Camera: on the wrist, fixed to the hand. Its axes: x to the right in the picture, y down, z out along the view.
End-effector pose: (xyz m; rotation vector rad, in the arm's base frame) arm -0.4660 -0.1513 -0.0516 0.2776 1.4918 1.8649
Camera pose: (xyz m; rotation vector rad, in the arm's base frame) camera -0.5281 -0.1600 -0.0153 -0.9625 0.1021 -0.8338
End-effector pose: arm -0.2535 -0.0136 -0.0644 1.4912 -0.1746 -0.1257
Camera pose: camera -0.2201 0.0156 -0.0072 -0.2035 -1.6334 2.4702
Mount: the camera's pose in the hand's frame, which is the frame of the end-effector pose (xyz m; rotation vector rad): 0.0294 0.0585 -0.0310 -0.0354 0.5123 3.0730
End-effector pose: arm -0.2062 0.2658 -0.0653 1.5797 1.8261 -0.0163
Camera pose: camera -0.1707 0.3196 -0.0322 -2.0773 1.5840 -1.3585
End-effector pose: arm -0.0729 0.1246 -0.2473 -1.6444 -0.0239 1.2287
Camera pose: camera -0.0671 0.0918 -0.3116 0.2626 -1.8224 -0.9766
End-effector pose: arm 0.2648 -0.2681 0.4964 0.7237 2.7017 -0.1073
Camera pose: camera 0.2606 -0.1986 0.5163 -2.7727 0.6171 -0.6460
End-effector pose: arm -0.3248 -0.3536 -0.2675 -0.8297 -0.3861 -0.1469
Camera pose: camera -0.2730 -0.3368 -0.3153 -0.5514 1.5896 2.3939
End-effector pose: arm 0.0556 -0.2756 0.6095 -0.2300 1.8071 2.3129
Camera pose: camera 0.0126 -0.3177 0.6499 -0.9862 -0.1922 -0.2122
